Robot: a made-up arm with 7 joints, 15 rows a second.
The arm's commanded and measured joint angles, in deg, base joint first. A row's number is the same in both.
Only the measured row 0 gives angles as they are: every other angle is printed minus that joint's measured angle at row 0.
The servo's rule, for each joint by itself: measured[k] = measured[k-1] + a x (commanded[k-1-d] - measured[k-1]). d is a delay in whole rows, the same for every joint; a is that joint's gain. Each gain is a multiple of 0.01, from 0.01 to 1. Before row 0 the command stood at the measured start. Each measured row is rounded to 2 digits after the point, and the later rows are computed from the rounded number. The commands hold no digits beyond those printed.
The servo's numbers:
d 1
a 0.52 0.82 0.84 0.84 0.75 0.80 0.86
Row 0, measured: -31.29 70.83 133.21 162.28 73.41 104.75 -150.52
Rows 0 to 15, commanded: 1.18 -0.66 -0.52 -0.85 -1.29 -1.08 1.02; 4.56 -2.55 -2.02 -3.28 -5.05 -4.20 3.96; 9.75 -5.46 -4.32 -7.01 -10.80 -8.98 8.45; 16.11 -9.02 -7.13 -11.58 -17.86 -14.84 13.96; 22.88 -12.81 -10.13 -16.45 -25.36 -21.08 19.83; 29.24 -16.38 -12.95 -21.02 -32.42 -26.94 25.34; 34.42 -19.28 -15.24 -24.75 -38.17 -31.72 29.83; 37.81 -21.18 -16.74 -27.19 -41.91 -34.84 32.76; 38.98 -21.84 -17.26 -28.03 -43.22 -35.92 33.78; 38.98 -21.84 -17.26 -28.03 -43.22 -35.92 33.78; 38.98 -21.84 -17.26 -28.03 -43.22 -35.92 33.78; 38.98 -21.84 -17.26 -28.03 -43.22 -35.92 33.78; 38.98 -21.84 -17.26 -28.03 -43.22 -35.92 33.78; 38.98 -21.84 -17.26 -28.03 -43.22 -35.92 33.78; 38.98 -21.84 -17.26 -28.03 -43.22 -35.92 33.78; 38.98 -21.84 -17.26 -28.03 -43.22 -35.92 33.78
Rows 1 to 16, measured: 0.00 0.00 0.00 0.00 0.00 0.00 0.00; 0.61 -0.54 -0.44 -0.71 -0.97 -0.86 0.88; 2.66 -2.19 -1.77 -2.87 -4.03 -3.53 3.53; 6.35 -4.87 -3.91 -6.35 -9.11 -7.89 7.76; 11.43 -8.27 -6.61 -10.74 -15.67 -13.45 13.09; 17.38 -11.99 -9.57 -15.54 -22.94 -19.55 18.89; 23.55 -15.59 -12.41 -20.14 -30.05 -25.46 24.44; 29.20 -18.62 -14.79 -24.01 -36.14 -30.47 29.08; 33.68 -20.72 -16.43 -26.68 -40.47 -33.97 32.24; 36.44 -21.64 -17.13 -27.81 -42.53 -35.53 33.56; 37.76 -21.80 -17.24 -27.99 -43.05 -35.84 33.75; 38.39 -21.83 -17.26 -28.02 -43.18 -35.90 33.78; 38.70 -21.84 -17.26 -28.03 -43.21 -35.92 33.78; 38.85 -21.84 -17.26 -28.03 -43.22 -35.92 33.78; 38.92 -21.84 -17.26 -28.03 -43.22 -35.92 33.78; 38.95 -21.84 -17.26 -28.03 -43.22 -35.92 33.78
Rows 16 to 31, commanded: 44.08 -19.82 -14.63 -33.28 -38.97 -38.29 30.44; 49.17 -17.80 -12.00 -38.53 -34.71 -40.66 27.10; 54.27 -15.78 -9.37 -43.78 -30.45 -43.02 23.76; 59.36 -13.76 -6.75 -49.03 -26.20 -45.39 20.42; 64.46 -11.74 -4.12 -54.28 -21.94 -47.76 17.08; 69.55 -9.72 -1.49 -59.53 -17.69 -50.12 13.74; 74.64 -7.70 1.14 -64.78 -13.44 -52.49 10.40; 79.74 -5.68 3.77 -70.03 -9.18 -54.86 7.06; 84.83 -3.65 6.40 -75.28 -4.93 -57.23 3.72; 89.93 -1.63 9.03 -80.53 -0.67 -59.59 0.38; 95.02 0.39 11.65 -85.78 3.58 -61.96 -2.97; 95.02 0.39 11.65 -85.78 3.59 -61.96 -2.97; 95.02 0.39 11.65 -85.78 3.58 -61.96 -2.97; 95.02 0.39 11.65 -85.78 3.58 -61.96 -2.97; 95.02 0.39 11.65 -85.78 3.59 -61.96 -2.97; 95.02 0.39 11.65 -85.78 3.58 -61.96 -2.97
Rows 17 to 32, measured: 38.97 -21.84 -17.26 -28.03 -43.22 -35.92 33.78; 41.63 -20.18 -15.05 -32.44 -40.03 -37.82 30.91; 45.55 -18.23 -12.49 -37.56 -36.04 -40.09 27.63; 50.08 -16.22 -9.87 -42.78 -31.85 -42.43 24.30; 54.91 -14.20 -7.25 -48.03 -27.61 -44.80 20.96; 59.88 -12.18 -4.62 -53.28 -23.36 -47.17 17.62; 64.91 -10.16 -1.99 -58.53 -19.11 -49.53 14.28; 69.97 -8.14 0.64 -63.78 -14.86 -51.90 10.94; 75.05 -6.12 3.27 -69.03 -10.60 -54.27 7.60; 80.14 -4.09 5.90 -74.28 -6.35 -56.64 4.26; 85.23 -2.07 8.53 -79.53 -2.09 -59.00 0.92; 90.32 -0.05 11.15 -84.78 2.16 -61.37 -2.43; 92.76 0.31 11.57 -85.62 3.23 -61.84 -2.89; 93.94 0.38 11.64 -85.75 3.49 -61.94 -2.96; 94.50 0.39 11.65 -85.78 3.56 -61.96 -2.97; 94.77 0.39 11.65 -85.78 3.58 -61.96 -2.97
